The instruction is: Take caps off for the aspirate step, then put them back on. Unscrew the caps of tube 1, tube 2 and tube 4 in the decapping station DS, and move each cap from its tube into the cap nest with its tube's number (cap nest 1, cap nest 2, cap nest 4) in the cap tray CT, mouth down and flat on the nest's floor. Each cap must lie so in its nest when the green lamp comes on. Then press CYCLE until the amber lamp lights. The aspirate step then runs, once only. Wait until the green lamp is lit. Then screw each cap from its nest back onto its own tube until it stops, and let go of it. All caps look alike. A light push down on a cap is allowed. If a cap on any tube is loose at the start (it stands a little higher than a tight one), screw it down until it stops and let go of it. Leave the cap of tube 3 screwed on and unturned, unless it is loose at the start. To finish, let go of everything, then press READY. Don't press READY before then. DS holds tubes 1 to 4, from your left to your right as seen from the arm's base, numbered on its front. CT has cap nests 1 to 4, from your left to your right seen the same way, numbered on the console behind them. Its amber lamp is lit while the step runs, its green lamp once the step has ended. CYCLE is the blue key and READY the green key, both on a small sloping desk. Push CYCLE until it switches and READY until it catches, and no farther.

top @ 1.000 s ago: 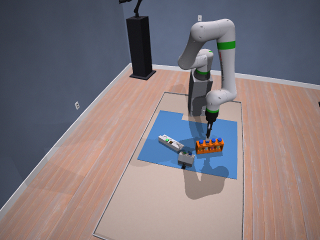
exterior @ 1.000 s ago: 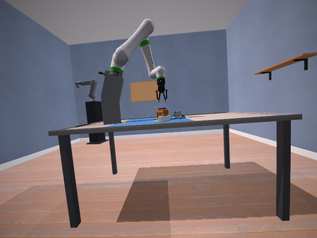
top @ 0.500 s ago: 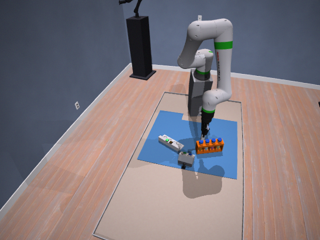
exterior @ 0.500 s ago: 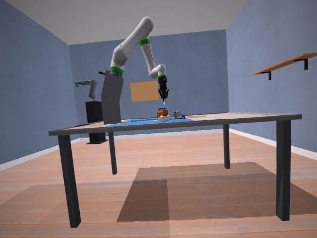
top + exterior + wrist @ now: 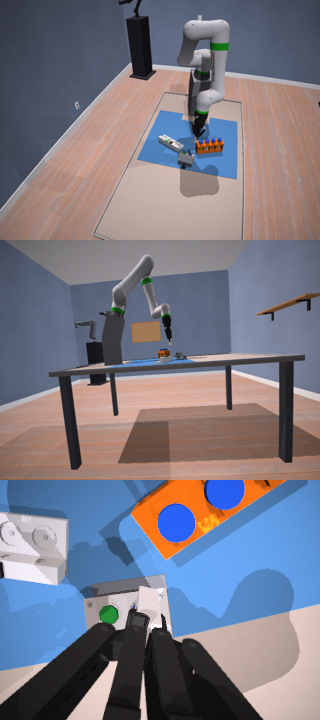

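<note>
Now: the green key 12 cm below my hand, 7 cm ahead of it and 6 cm to the right of it. The rest, counted from my hand: small sloping desk (13 cm below, 8 cm ahead, 4 cm to the right); then blue key (12 cm below, 6 cm ahead, 2 cm to the right).
</note>
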